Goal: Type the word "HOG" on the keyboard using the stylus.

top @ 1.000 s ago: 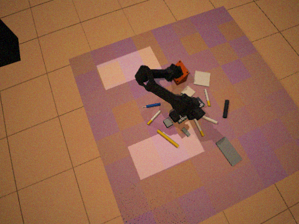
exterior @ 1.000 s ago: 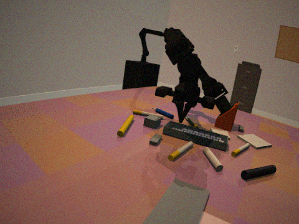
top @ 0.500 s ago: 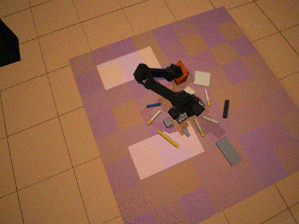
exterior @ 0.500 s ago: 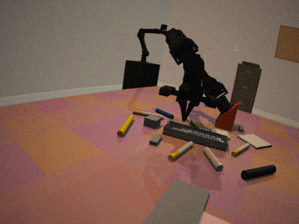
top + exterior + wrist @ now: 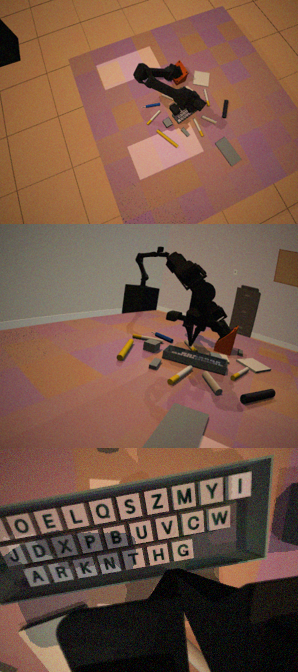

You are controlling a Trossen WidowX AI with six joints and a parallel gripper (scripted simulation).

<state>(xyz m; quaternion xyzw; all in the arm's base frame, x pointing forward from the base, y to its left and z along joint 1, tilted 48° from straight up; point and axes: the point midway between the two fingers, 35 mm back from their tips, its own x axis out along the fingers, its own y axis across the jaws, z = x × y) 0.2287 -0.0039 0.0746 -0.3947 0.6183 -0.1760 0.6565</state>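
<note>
Right now my gripper tip is 200 mm to the left of the blue stylus, 100 mm past it and 40 mm above it. The rest, counted from my gripper tip: yellow stick: 150 mm to the right, 140 mm ahead, 30 mm below; white cylinder: 140 mm to the left, 120 mm ahead, 30 mm below; white pad: 220 mm to the left, 170 mm behind, 40 mm below.
</note>
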